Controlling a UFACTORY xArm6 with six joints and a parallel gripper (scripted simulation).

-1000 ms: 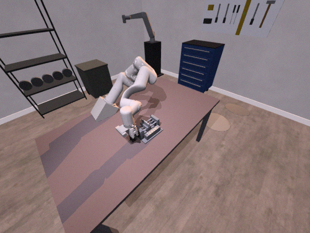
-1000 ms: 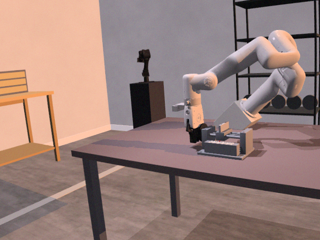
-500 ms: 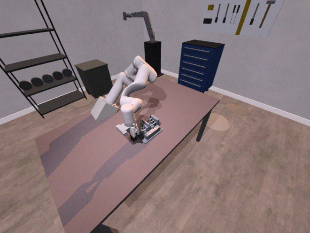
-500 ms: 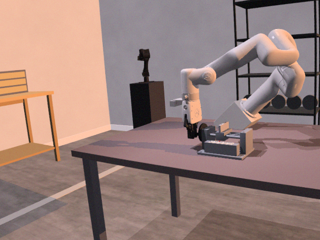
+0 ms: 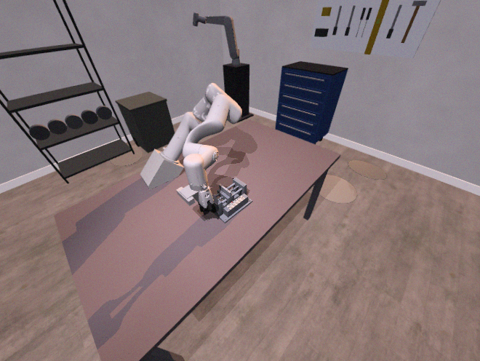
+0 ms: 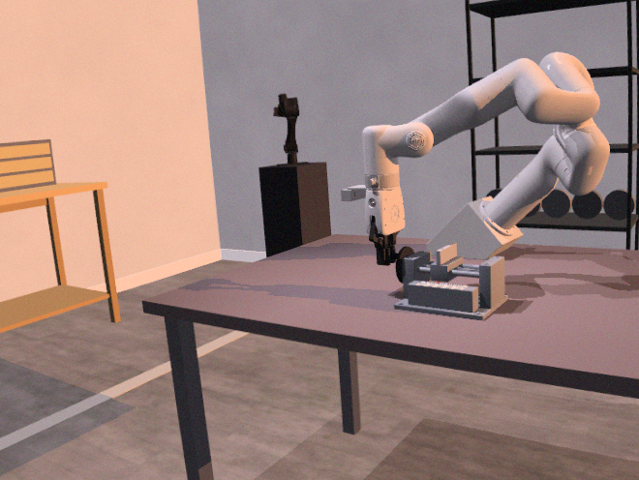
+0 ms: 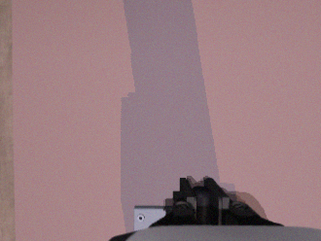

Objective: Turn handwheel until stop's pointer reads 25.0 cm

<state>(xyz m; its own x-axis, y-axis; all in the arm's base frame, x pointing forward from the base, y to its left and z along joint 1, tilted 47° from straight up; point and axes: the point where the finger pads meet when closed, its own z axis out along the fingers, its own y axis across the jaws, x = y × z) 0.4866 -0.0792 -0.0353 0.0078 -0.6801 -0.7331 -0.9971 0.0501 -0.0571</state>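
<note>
My hand is 1 cm past the sliding stop block, 14 cm to the right of it and 1 cm above it. From my hand the other things lie so: black handwheel (2 cm to the left, 1 cm below).
</note>
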